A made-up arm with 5 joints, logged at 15 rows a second.
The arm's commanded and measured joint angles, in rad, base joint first. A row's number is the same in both.
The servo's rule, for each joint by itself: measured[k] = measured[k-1] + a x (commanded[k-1-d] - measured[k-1]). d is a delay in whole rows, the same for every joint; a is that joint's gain. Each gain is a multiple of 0.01, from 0.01 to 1. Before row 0 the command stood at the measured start. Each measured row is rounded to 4 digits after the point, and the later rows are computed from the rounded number. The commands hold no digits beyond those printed.
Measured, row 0: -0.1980 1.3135 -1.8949 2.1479 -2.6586
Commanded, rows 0 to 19: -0.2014 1.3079 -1.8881 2.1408 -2.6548; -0.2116 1.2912 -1.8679 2.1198 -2.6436; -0.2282 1.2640 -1.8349 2.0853 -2.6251; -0.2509 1.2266 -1.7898 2.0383 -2.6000; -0.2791 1.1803 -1.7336 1.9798 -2.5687; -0.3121 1.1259 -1.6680 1.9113 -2.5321; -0.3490 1.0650 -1.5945 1.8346 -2.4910; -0.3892 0.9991 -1.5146 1.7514 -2.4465; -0.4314 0.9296 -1.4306 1.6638 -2.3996; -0.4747 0.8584 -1.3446 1.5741 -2.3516; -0.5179 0.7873 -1.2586 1.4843 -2.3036; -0.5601 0.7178 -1.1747 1.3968 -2.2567; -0.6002 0.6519 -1.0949 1.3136 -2.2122; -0.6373 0.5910 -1.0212 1.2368 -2.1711; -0.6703 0.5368 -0.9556 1.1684 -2.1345; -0.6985 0.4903 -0.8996 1.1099 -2.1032; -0.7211 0.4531 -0.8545 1.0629 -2.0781; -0.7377 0.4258 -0.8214 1.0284 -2.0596; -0.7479 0.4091 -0.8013 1.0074 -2.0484; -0.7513 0.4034 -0.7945 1.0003 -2.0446
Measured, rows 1 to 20: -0.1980 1.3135 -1.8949 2.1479 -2.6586; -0.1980 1.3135 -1.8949 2.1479 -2.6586; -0.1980 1.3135 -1.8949 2.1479 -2.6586; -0.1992 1.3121 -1.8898 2.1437 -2.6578; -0.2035 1.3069 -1.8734 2.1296 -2.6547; -0.2121 1.2962 -1.8445 2.1035 -2.6482; -0.2257 1.2788 -1.8035 2.0650 -2.6376; -0.2444 1.2542 -1.7511 2.0147 -2.6224; -0.2681 1.2221 -1.6888 1.9537 -2.6025; -0.2964 1.1828 -1.6181 1.8834 -2.5780; -0.3289 1.1369 -1.5405 1.8055 -2.5491; -0.3648 1.0851 -1.4581 1.7219 -2.5162; -0.4033 1.0284 -1.3730 1.6347 -2.4800; -0.4434 0.9681 -1.2872 1.5460 -2.4412; -0.4842 0.9055 -1.2028 1.4580 -2.4006; -0.5248 0.8421 -1.1219 1.3728 -2.3592; -0.5642 0.7793 -1.0464 1.2926 -2.3178; -0.6013 0.7187 -0.9783 1.2193 -2.2775; -0.6353 0.6616 -0.9193 1.1548 -2.2392; -0.6653 0.6095 -0.8707 1.1006 -2.2038
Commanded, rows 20 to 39: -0.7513 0.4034 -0.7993 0.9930 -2.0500; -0.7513 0.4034 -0.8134 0.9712 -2.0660; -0.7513 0.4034 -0.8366 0.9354 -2.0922; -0.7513 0.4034 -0.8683 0.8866 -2.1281; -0.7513 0.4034 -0.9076 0.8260 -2.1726; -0.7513 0.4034 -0.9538 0.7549 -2.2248; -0.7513 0.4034 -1.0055 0.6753 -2.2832; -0.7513 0.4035 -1.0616 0.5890 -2.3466; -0.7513 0.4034 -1.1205 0.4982 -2.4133; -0.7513 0.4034 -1.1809 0.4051 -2.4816; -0.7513 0.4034 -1.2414 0.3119 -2.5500; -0.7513 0.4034 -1.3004 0.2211 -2.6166; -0.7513 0.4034 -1.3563 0.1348 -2.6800; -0.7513 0.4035 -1.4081 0.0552 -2.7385; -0.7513 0.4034 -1.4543 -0.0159 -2.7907; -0.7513 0.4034 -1.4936 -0.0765 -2.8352; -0.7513 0.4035 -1.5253 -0.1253 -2.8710; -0.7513 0.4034 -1.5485 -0.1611 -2.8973; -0.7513 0.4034 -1.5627 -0.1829 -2.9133; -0.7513 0.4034 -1.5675 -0.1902 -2.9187
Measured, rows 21 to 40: -0.6906 0.5636 -0.8337 1.0580 -2.1721; -0.7107 0.5250 -0.8094 1.0281 -2.1449; -0.7249 0.4946 -0.7982 1.0117 -2.1228; -0.7341 0.4718 -0.7990 1.0007 -2.1068; -0.7401 0.4547 -0.8098 0.9833 -2.0978; -0.7440 0.4419 -0.8299 0.9550 -2.0966; -0.7466 0.4323 -0.8587 0.9146 -2.1035; -0.7482 0.4251 -0.8954 0.8623 -2.1187; -0.7493 0.4197 -0.9392 0.7989 -2.1420; -0.7500 0.4156 -0.9889 0.7260 -2.1731; -0.7505 0.4126 -1.0434 0.6452 -2.2113; -0.7508 0.4103 -1.1012 0.5585 -2.2557; -0.7510 0.4086 -1.1610 0.4680 -2.3054; -0.7511 0.4073 -1.2213 0.3759 -2.3592; -0.7512 0.4063 -1.2806 0.2846 -2.4158; -0.7512 0.4056 -1.3374 0.1962 -2.4739; -0.7512 0.4051 -1.3904 0.1130 -2.5321; -0.7512 0.4047 -1.4383 0.0369 -2.5890; -0.7512 0.4044 -1.4798 -0.0300 -2.6432; -0.7512 0.4042 -1.5139 -0.0862 -2.6933
